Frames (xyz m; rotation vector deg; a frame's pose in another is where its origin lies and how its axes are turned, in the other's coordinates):
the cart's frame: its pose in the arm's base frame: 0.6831 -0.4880 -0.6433 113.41 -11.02 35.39
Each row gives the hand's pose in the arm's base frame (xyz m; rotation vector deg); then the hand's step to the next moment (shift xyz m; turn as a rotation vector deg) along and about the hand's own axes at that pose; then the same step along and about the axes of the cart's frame.
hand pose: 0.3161 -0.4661 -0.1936 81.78 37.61 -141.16
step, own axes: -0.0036 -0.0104 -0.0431 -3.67 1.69 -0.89
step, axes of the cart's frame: 0.0237 -0.0360 -0.0109 3.76 1.15 1.27
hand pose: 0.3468 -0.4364 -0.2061 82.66 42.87 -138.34
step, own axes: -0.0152 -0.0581 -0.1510 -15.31 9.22 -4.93
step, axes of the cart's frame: 0.0846 -0.1198 -0.0699 16.59 3.73 7.38
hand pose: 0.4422 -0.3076 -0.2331 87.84 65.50 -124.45
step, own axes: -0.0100 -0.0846 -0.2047 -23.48 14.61 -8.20
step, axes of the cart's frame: 0.1155 -0.1174 -0.1485 25.93 5.13 11.55
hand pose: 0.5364 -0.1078 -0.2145 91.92 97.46 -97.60
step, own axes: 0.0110 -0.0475 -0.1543 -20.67 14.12 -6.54
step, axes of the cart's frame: 0.0797 -0.0348 -0.1364 22.82 4.01 11.51
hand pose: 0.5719 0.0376 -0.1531 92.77 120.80 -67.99
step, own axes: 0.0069 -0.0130 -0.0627 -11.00 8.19 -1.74
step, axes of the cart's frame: 0.0304 0.0087 -0.0561 11.37 1.53 7.71
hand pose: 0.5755 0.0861 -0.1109 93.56 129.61 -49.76
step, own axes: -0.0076 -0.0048 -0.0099 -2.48 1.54 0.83
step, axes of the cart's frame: 0.0064 0.0111 -0.0037 1.62 0.21 2.56
